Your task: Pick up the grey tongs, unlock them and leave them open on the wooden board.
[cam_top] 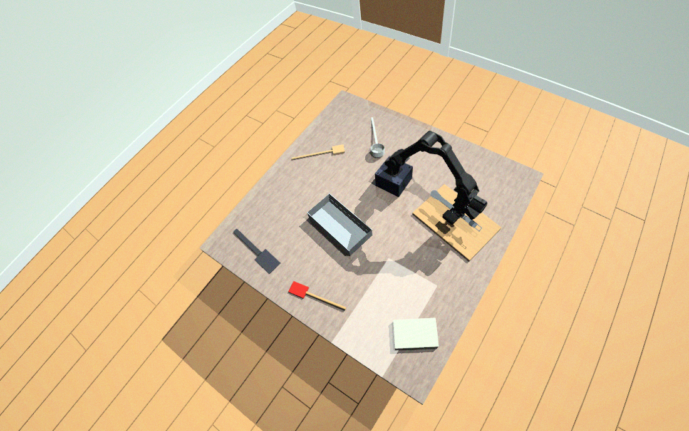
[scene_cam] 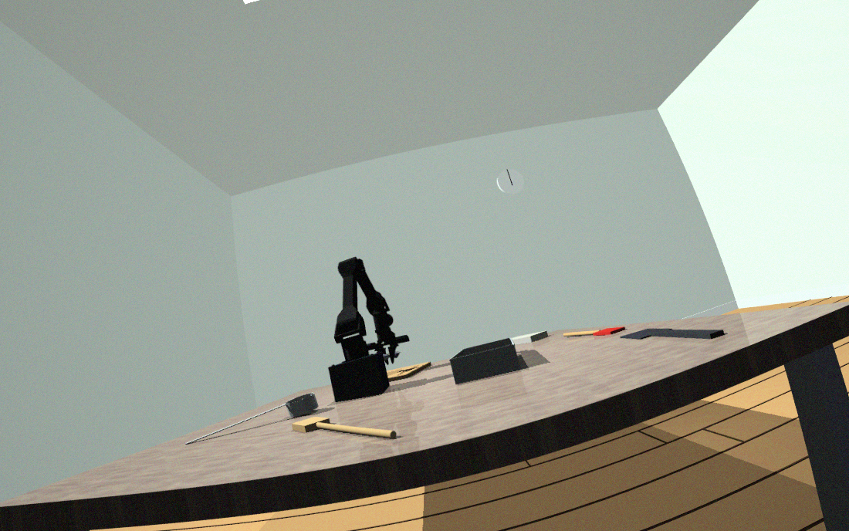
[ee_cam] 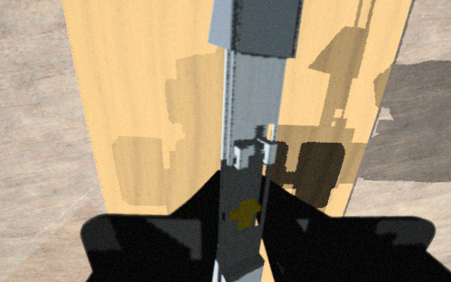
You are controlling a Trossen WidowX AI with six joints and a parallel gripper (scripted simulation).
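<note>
Now: gripper tip 4 cm below the yellow lock piece. From my gripper tip the other things lie so: pale block 56 cm ahead, 17 cm to the left, 4 cm below; grey roasting tin 37 cm ahead, 43 cm to the right, 2 cm below; wooden board 4 cm below.
</note>
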